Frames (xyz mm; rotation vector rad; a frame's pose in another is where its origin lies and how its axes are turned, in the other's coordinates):
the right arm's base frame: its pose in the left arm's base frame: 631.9 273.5 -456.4 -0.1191 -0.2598 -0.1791
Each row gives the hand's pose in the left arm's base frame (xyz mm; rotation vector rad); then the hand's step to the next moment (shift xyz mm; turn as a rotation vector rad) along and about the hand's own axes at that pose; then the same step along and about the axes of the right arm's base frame.
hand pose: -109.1 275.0 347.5 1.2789 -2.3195 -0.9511
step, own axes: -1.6 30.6 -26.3 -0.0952 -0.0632 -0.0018
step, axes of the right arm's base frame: 7.2 -2.0 39.7 0.0683 0.0753 -0.0522
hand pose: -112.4 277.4 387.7 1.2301 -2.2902 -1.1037
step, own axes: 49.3 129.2 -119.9 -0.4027 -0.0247 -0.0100
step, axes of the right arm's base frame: 24.3 -75.7 164.8 0.1959 0.3528 0.0008
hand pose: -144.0 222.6 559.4 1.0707 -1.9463 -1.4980
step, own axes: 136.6 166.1 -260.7 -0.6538 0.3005 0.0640
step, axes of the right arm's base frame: 159.4 -249.0 163.7 0.2296 0.5951 0.3391
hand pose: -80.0 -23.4 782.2 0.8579 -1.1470 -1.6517
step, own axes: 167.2 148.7 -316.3 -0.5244 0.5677 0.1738
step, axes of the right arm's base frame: 310.2 -220.1 -74.1 0.2646 0.4327 0.6085
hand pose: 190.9 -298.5 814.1 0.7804 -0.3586 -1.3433
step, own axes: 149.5 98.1 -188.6 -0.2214 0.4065 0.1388
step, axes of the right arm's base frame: 203.8 -30.1 -158.4 0.2320 0.1685 0.3890
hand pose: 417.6 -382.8 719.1 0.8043 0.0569 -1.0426
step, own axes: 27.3 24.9 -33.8 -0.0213 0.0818 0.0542
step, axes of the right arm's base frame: 35.9 17.1 -30.4 0.0583 0.0010 0.0817
